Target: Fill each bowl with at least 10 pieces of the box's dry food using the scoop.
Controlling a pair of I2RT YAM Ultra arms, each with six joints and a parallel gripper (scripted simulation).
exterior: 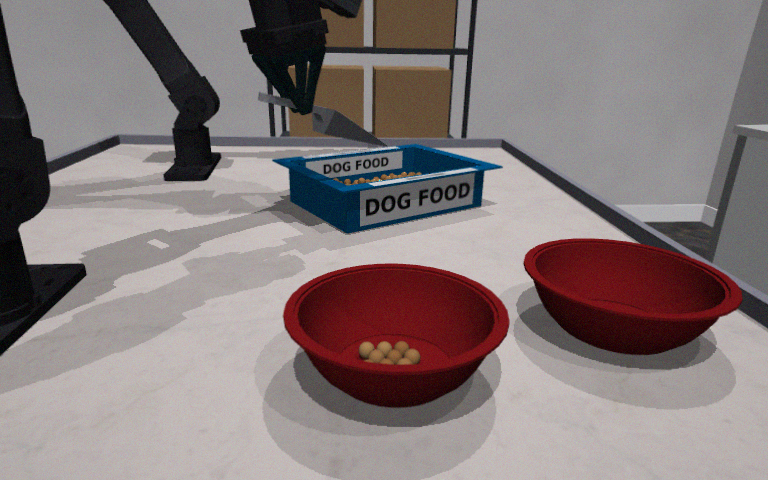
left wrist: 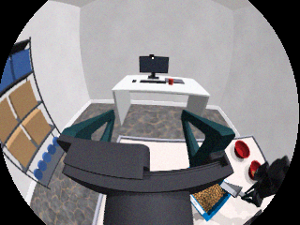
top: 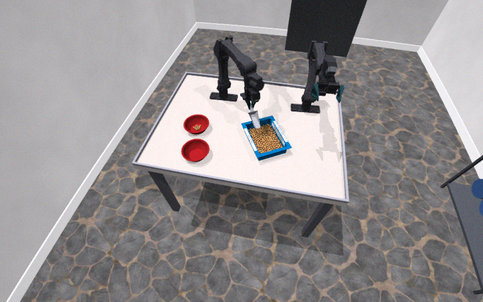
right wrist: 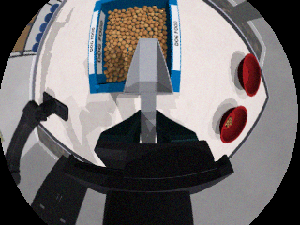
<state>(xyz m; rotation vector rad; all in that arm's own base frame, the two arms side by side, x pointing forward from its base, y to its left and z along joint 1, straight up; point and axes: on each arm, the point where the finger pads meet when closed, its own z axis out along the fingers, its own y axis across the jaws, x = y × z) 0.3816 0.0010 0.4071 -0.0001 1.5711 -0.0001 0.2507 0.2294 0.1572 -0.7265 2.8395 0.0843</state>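
Now: the blue dog food box 11 cm ahead of my right hand, 11 cm to the left of it and 11 cm below it. Also, from my right hand: grey scoop: 3 cm ahead, 2 cm to the left, 2 cm below.
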